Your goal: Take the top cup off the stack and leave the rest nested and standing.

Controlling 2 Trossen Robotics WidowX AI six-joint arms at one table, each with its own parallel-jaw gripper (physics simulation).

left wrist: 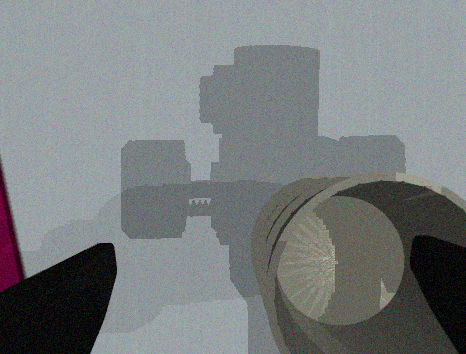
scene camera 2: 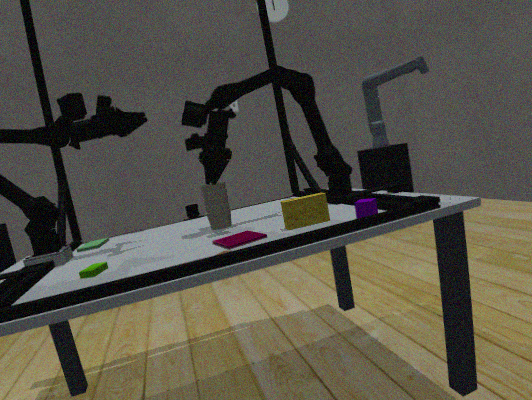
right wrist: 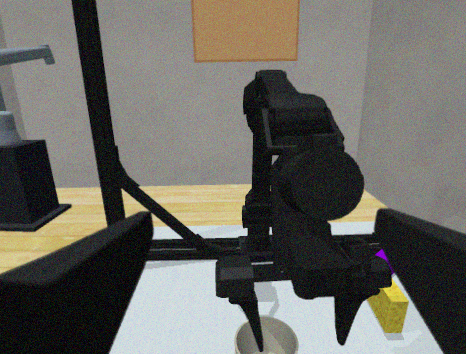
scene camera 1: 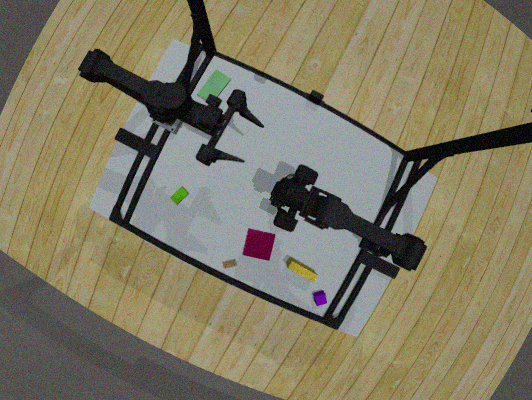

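Seen in the pictures: left gripper, between the fingertips: (left wrist: 263, 253) (scene camera 2: 210, 184) (right wrist: 301, 347); right gripper, between the fingertips: (scene camera 2: 146, 116) (right wrist: 263, 220) (scene camera 1: 254, 144); left arm's base, origin of its link: (scene camera 2: 341, 193) (right wrist: 258, 244); right arm's base, origin of its link: (scene camera 2: 47, 252) (scene camera 1: 168, 114).
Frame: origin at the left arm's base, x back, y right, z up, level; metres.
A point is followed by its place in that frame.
A stack of nested beige-grey cups (scene camera 2: 218, 207) (left wrist: 345, 265) {x -0.395, y 0.052, z 0.063 m} (right wrist: 290, 336) {x -0.387, y 0.018, z 0.104 m} stands upright on the table; several close rim lines show on its side in the left wrist view. In scene camera 1 the left arm hides it. My left gripper (scene camera 1: 290, 197) {x -0.410, y 0.012, z 0.114 m} (scene camera 2: 213, 181) {x -0.410, y 0.012, z 0.114 m} (left wrist: 263, 253) {x -0.410, y 0.012, z 0.114 m} (right wrist: 301, 346) {x -0.410, y 0.012, z 0.114 m} is open, pointing down at the stack's top, off-centre. In the left wrist view one finger overlaps the opening near the right of the rim, while the other is well clear to the left. Fingertip depth is unclear. My right gripper (scene camera 1: 253, 143) {x -0.545, y 0.081, z 0.341 m} (scene camera 2: 145, 119) {x -0.545, y 0.081, z 0.341 m} is open, empty and raised.
A magenta square (scene camera 1: 259, 244) {x -0.404, y -0.187, z -0.014 m} (scene camera 2: 240, 239) {x -0.407, y -0.212, z -0.013 m} (left wrist: 7, 245) {x -0.395, y -0.139, z -0.013 m}, a yellow block (scene camera 1: 301, 269) {x -0.240, y -0.200, z 0.049 m} (scene camera 2: 305, 211) {x -0.237, y -0.220, z 0.015 m} (right wrist: 387, 310) {x -0.277, y -0.186, z 0.023 m}, a purple cube (scene camera 1: 320, 298) {x -0.114, y -0.283, z 0.018 m} (scene camera 2: 366, 207) {x -0.120, y -0.305, z 0.005 m}, a small tan block (scene camera 1: 229, 263) {x -0.475, y -0.296, z -0.014 m}, a bright green block (scene camera 1: 179, 195) {x -0.738, y -0.142, z -0.006 m} (scene camera 2: 93, 270) {x -0.736, y -0.174, z -0.008 m} and a pale green pad (scene camera 1: 214, 85) {x -0.795, y 0.278, z -0.012 m} (scene camera 2: 93, 245) {x -0.789, y 0.222, z -0.011 m} lie around. A black frame borders the table.
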